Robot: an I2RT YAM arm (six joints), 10 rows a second.
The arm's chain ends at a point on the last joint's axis. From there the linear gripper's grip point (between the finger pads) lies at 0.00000 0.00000 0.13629 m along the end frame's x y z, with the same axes.
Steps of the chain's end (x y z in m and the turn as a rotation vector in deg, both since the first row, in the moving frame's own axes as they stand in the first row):
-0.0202, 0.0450, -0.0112, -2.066, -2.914, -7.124
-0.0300, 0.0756, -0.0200, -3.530, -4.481, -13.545
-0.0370, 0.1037, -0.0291, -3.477, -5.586, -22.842
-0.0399, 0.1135, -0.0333, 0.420, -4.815, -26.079
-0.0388, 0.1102, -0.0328, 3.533, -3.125, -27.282
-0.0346, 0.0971, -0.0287, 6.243, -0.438, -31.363
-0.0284, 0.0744, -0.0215, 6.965, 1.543, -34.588
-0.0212, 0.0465, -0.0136, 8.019, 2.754, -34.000
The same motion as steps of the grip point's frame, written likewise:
-0.0268, 0.0503, -0.0115, -2.066, -2.914, -7.124
-0.0396, 0.0852, -0.0207, -3.530, -4.481, -13.545
-0.0483, 0.1143, -0.0300, -3.477, -5.586, -22.842
-0.0512, 0.1151, -0.0338, 0.420, -4.815, -26.079
-0.0479, 0.1039, -0.0333, 3.533, -3.125, -27.282
-0.0395, 0.0833, -0.0295, 6.243, -0.438, -31.363
-0.0298, 0.0578, -0.0225, 6.965, 1.543, -34.588
-0.0205, 0.0267, -0.0150, 8.019, 2.754, -34.000

